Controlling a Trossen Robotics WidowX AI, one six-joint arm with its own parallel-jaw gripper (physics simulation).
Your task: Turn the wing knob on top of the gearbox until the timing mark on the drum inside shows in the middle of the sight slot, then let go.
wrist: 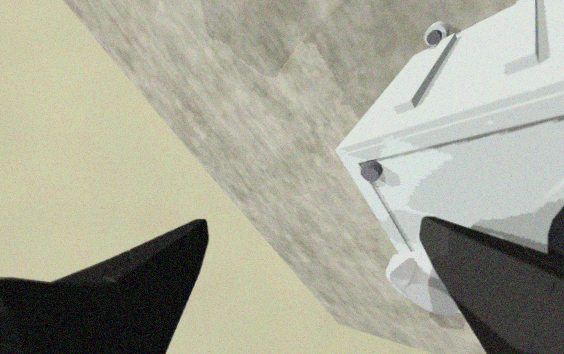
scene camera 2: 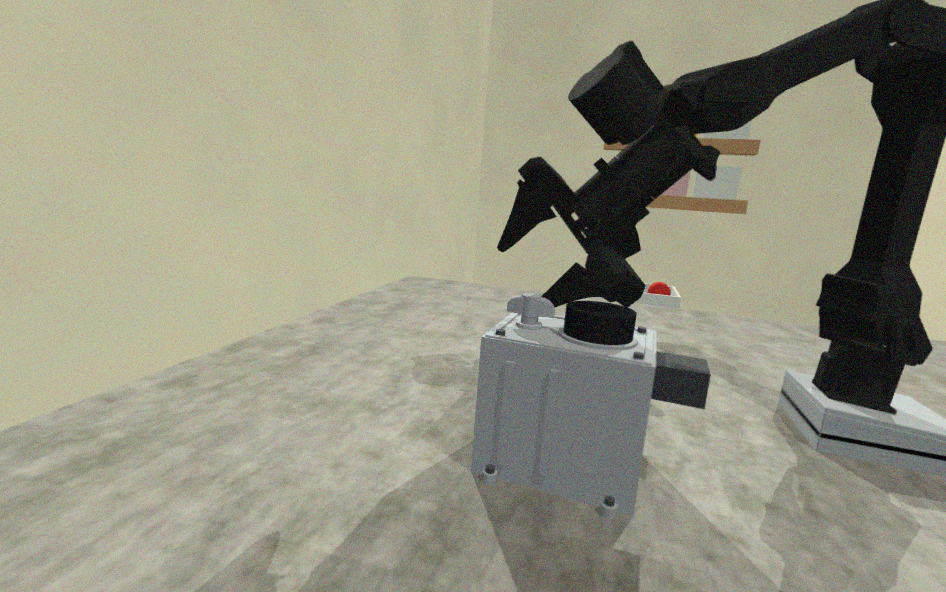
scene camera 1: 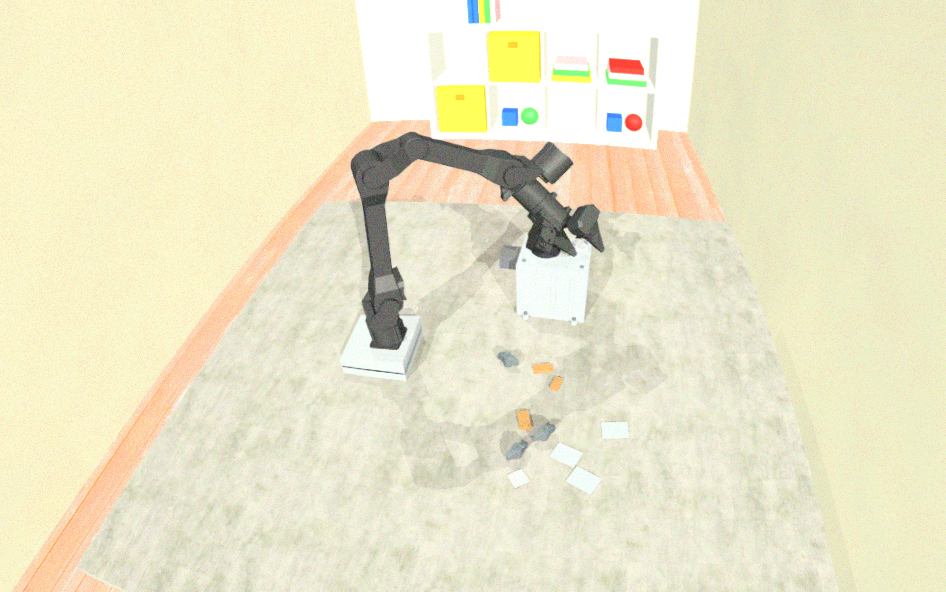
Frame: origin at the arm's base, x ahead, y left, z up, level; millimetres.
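Seen in the pictures: gripper, fingertip midpoint: (wrist: 313,228) (scene camera 2: 516,279) (scene camera 1: 589,253); arm's base at its link origin: (scene camera 2: 850,396) (scene camera 1: 388,338).
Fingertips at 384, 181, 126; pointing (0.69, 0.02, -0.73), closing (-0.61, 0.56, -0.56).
Note:
Pixels of each thing's middle, then the offset from my fingertips to it, as dx, dy, dz. "pt": a spot on its surface instead. Level surfaces: height alone.
- pale grey gearbox at the middle of its body: (scene camera 2: 591,386) (scene camera 1: 545,270) -95, +47, -88
- black round cap at a spot on its surface: (scene camera 2: 599,323) pt -97, +80, -16
- dark block at a spot on its surface: (scene camera 2: 682,380) pt -171, +71, -57
- mat at its surface level: dz -173
The pale grey gearbox (scene camera 1: 552,289) (scene camera 2: 561,418) (wrist: 495,175) stands upright on the mat. Its wing knob (scene camera 2: 530,305) (wrist: 417,282) sticks up near a corner of the top. In the wrist view it is at the lower right, partly hidden behind the right finger. My gripper (scene camera 1: 588,251) (scene camera 2: 524,276) (wrist: 313,228) is open and empty, tilted over the gearbox. In scene camera 2, one fingertip is low, right beside the knob; the other is up and to the left. Whether the low finger touches the knob I cannot tell. The sight slot, drum and timing mark do not show.
A black round cap (scene camera 2: 599,323) rises from the gearbox top beside the knob, close under the low finger. A dark block (scene camera 1: 509,256) (scene camera 2: 682,380) juts from its side. Grey knobs, orange pieces (scene camera 1: 542,367) and pale plates (scene camera 1: 614,430) lie on the mat (scene camera 1: 279,453).

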